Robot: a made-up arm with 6 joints.
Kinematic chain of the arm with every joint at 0, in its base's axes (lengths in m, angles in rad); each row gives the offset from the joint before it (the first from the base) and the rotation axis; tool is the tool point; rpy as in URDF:
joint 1: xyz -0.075 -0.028 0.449 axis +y
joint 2: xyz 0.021 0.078 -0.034 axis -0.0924 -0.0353 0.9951
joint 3: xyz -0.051 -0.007 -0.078 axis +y
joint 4: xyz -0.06 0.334 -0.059 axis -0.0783 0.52 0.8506
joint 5: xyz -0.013 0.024 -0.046 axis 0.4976 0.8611 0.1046
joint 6: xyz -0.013 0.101 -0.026 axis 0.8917 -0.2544 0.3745
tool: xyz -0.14 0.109 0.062 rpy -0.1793 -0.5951 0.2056
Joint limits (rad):
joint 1: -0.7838..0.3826
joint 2: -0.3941..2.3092
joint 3: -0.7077..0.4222
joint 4: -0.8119..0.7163
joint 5: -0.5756..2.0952
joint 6: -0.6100..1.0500
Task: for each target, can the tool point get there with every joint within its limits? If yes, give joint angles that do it. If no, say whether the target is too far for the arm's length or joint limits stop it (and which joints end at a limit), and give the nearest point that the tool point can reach.
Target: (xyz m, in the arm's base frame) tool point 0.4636 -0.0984 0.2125
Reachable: no: joint limits stop it (at a limit: joint 1, joint 2, joint 3, joint 4, joint 5, joint 6) | nearest point 0.2105 -0.3065 0.1783 | short by 0.329 m
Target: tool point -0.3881 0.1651 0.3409
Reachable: yes | joints -0.2056 0.8013 -0.3927 -0.4840 1.5696 0.5158
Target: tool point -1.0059 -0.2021 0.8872
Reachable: no: too far | nearest point -0.6682 -0.0973 0.5776 | short by 0.470 m
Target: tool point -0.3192 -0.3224 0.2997
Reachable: yes | joints -0.2849 1.8768 0.0038 0.2031 0.5744 0.7844
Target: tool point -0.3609 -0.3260 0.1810
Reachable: yes | joints -0.4313 1.9386 -0.1756 -0.4618 0.6895 0.2985
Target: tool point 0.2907 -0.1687 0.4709
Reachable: no: joint limits stop it (at a limit: joint 1, joint 2, joint 4, joint 5, joint 6) | nearest point 0.1716 -0.3813 0.2886 | short by 0.304 m
